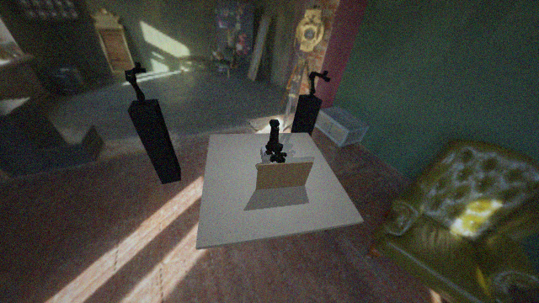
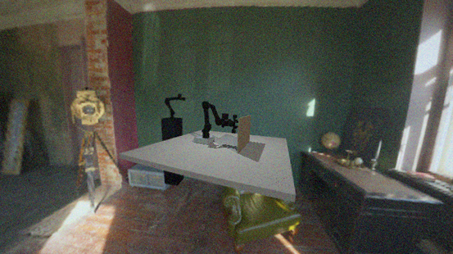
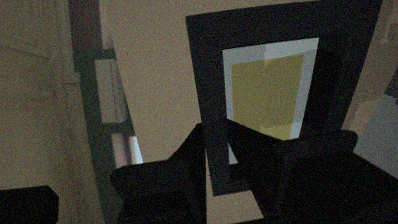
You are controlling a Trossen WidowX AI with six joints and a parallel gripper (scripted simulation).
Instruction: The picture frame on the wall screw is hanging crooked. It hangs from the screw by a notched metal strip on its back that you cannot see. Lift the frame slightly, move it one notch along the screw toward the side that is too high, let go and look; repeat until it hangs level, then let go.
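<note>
My gripper tip is now 10 mm to the left of the picture frame and 50 mm above it. The rest, counted from my gripper tip: tan wall panel: 20 mm ahead, 10 mm to the left, 70 mm below.
</note>
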